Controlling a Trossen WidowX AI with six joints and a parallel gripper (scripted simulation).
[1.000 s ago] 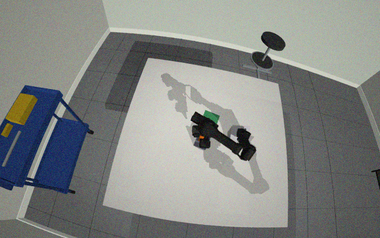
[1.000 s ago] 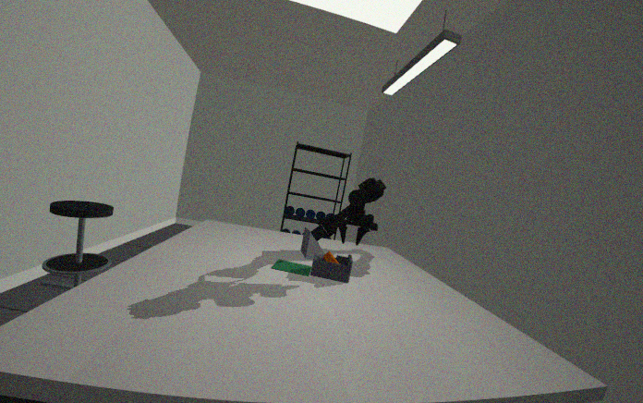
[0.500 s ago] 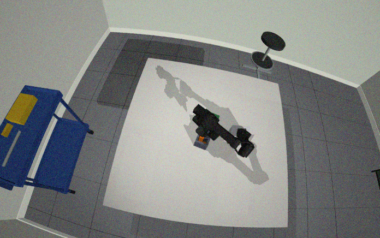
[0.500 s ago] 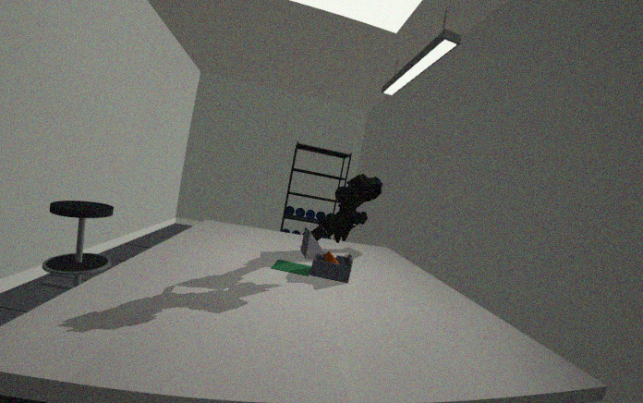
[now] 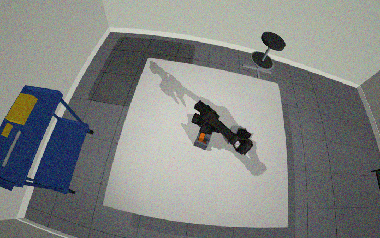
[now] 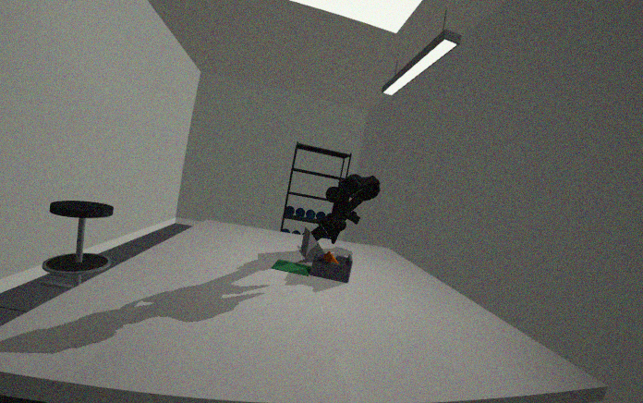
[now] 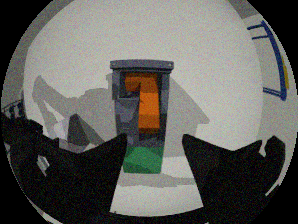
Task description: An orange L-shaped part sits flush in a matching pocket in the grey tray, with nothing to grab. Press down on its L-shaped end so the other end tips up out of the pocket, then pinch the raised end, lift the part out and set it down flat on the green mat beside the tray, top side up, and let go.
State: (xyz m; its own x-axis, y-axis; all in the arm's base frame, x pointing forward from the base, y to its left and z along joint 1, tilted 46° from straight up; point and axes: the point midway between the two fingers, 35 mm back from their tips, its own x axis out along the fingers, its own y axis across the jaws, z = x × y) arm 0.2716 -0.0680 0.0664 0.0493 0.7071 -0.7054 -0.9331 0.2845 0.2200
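Right now my gripper tip is 1 cm past the orange L-shaped part, 4 cm to the right of it and 10 cm above it. Round my gripper tip: green mat (7 cm behind, 13 cm to the right, 16 cm below).
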